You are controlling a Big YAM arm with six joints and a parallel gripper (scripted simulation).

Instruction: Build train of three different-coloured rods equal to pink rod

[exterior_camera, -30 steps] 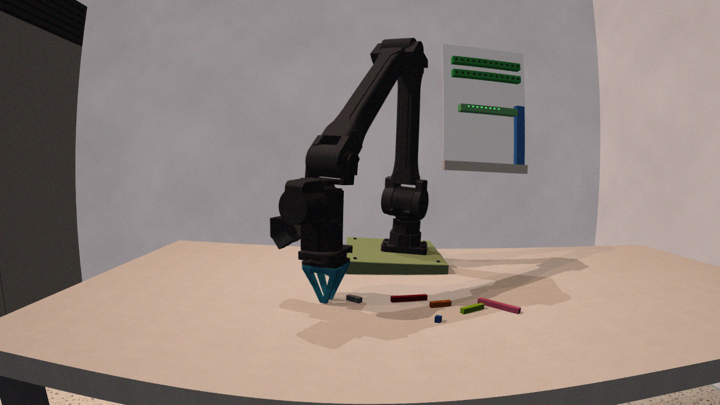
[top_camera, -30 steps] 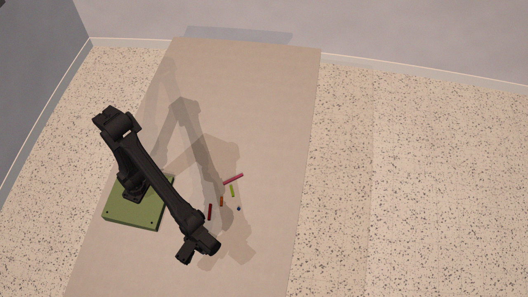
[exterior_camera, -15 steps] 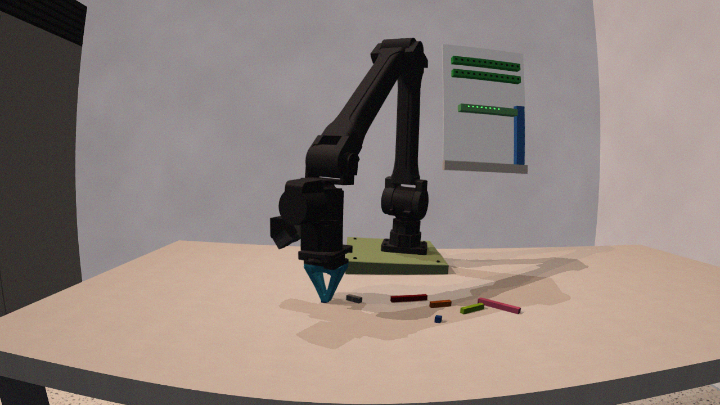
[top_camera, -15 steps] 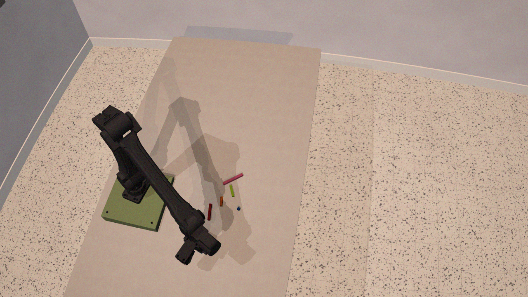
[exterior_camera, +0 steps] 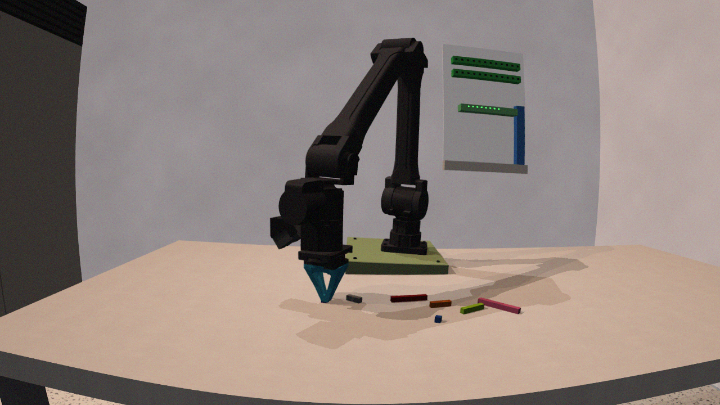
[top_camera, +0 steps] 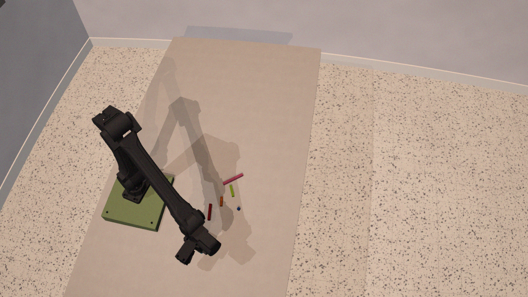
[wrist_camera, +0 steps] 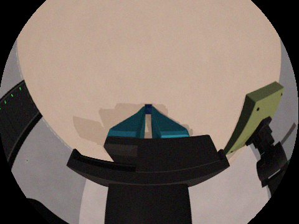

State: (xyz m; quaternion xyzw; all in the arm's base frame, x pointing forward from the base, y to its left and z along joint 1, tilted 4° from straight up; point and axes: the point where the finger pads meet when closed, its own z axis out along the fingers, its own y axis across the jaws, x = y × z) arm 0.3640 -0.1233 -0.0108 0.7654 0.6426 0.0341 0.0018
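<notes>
Now: hand 5 cm to the right of the grey rod, 2 cm past it and 1 cm above it. From my hand the other things lie so: red rod: 15 cm to the left, 4 cm behind, 1 cm below; lime rod: 27 cm to the left, 1 cm below; orange rod: 21 cm to the left, 2 cm behind, 1 cm below.
</notes>
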